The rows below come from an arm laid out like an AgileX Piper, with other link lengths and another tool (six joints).
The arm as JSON. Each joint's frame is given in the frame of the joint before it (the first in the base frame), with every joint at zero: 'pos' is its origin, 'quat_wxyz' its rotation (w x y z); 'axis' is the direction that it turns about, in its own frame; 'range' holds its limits. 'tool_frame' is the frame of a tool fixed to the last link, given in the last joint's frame.
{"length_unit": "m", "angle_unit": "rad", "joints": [
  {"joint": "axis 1", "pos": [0.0, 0.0, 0.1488], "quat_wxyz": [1.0, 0.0, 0.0, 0.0], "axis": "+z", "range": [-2.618, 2.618]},
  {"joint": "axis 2", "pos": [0.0, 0.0, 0.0], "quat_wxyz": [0.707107, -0.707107, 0.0, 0.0], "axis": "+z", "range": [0.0, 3.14]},
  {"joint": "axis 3", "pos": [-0.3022, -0.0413, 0.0], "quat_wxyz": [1.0, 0.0, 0.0, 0.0], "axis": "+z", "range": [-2.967, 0.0]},
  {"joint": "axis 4", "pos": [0.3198, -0.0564, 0.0], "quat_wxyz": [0.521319, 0.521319, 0.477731, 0.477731], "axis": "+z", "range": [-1.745, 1.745]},
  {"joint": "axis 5", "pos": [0.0, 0.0, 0.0], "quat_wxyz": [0.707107, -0.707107, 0.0, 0.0], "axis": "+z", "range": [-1.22, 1.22]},
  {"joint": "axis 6", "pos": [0.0, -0.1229, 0.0], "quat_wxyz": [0.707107, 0.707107, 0.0, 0.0], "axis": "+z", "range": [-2.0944, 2.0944]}
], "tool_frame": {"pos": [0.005, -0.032, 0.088], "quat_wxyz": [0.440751, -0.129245, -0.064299, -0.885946]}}
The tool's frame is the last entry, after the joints.
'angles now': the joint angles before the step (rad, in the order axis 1, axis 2, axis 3, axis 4, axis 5, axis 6). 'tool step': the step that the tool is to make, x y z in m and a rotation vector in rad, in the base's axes. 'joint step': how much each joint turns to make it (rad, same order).
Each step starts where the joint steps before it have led.
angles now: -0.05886, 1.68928, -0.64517, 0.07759, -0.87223, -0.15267
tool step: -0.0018, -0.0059, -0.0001, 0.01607, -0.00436, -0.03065
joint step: 0.00010, -0.00005, 0.00020, 0.03789, -0.00396, -0.00525
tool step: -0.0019, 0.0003, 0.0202, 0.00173, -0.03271, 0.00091
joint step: -0.00021, -0.04770, -0.00031, -0.00025, 0.01577, 0.00236
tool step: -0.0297, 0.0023, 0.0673, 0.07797, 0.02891, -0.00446
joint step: 0.00021, -0.28795, 0.00008, 0.05482, 0.32492, 0.00528
